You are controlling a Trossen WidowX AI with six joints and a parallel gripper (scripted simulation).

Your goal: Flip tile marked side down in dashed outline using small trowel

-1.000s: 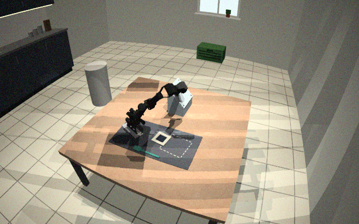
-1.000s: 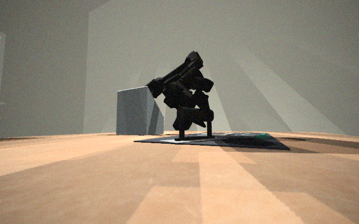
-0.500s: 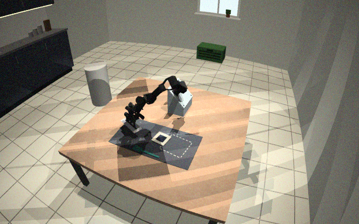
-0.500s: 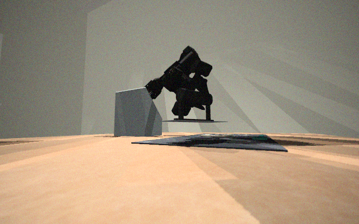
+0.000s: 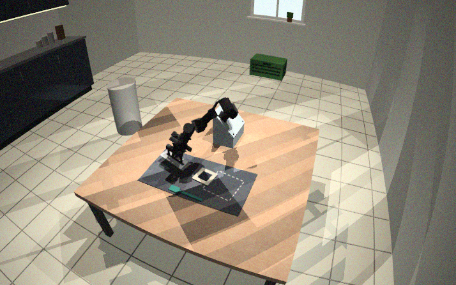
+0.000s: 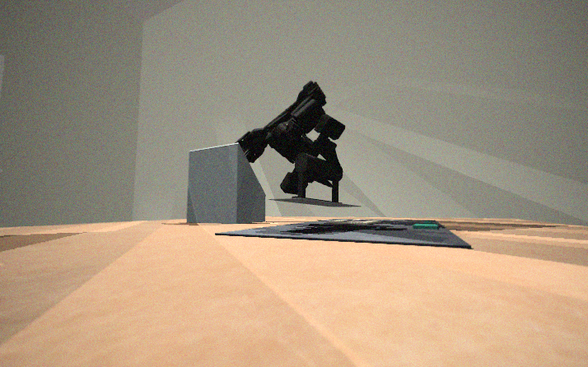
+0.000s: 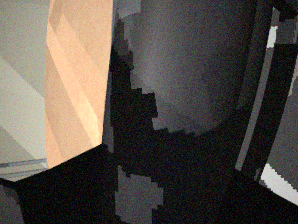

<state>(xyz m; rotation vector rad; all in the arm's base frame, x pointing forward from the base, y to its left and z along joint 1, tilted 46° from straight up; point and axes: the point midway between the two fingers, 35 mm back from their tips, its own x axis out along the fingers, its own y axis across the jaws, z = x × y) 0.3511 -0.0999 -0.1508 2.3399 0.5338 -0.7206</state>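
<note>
Now: gripper tip 150 mm to the right of the dark mat, 120 mm above it and 30 mm short of it. From my gripper tip the other things lie so: tile 200 mm to the left, 90 mm below, 10 mm ahead; teal trowel 170 mm ahead, 120 mm to the left, 90 mm below.
</note>
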